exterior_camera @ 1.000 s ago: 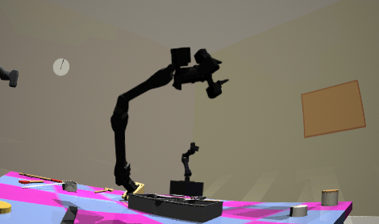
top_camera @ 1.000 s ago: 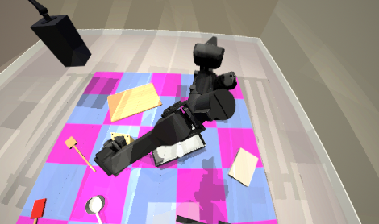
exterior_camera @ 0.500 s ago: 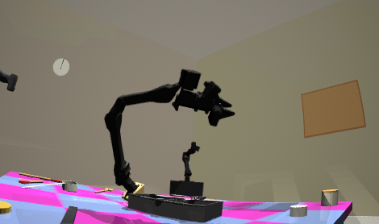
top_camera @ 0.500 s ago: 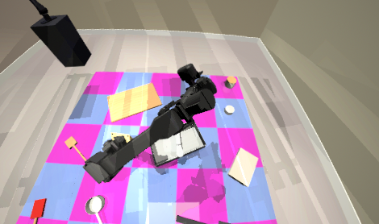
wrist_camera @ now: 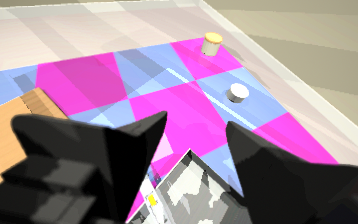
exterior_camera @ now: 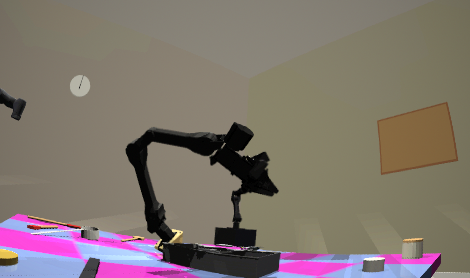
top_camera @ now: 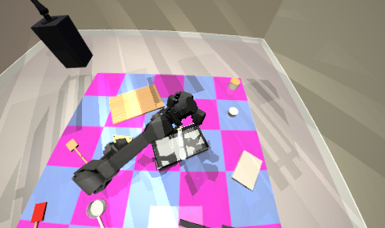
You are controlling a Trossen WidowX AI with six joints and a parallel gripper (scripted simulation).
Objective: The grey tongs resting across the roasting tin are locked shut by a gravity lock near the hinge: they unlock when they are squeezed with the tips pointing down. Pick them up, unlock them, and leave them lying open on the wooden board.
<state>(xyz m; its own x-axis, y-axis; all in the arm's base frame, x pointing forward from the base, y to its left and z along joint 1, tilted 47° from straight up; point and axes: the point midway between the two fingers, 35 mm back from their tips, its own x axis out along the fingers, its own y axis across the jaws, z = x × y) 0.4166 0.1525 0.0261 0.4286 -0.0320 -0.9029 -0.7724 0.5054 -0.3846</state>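
The yellow lock piece is 80 mm behind my gripper tip, 40 mm to the right of it and 180 mm below it. The rest, counted from my gripper tip: wooden board 390 mm behind, 220 mm to the left, 240 mm below; then roasting tin 80 mm behind, 130 mm to the right, 220 mm below; then cream block 300 mm ahead, 300 mm to the right, 230 mm below.
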